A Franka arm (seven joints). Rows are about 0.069 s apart.
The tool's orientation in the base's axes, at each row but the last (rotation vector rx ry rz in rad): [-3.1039, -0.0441, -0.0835]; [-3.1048, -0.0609, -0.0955]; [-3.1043, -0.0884, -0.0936]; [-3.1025, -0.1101, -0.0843]
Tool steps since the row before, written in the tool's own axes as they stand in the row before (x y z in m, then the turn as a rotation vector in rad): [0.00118, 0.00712, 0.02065, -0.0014, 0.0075, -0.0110]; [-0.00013, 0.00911, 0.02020, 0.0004, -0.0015, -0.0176]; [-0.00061, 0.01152, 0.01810, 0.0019, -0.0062, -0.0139]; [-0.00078, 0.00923, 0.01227, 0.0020, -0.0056, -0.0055]
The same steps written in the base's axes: [0.00249, -0.00632, -0.02080, -0.0018, -0.0079, 0.0106]; [0.00146, -0.00838, -0.02046, -0.0007, 0.0009, 0.0176]; [0.00113, -0.01087, -0.01847, 0.0007, 0.0058, 0.0142]; [0.00054, -0.00879, -0.01260, 0.0013, 0.0055, 0.0058]
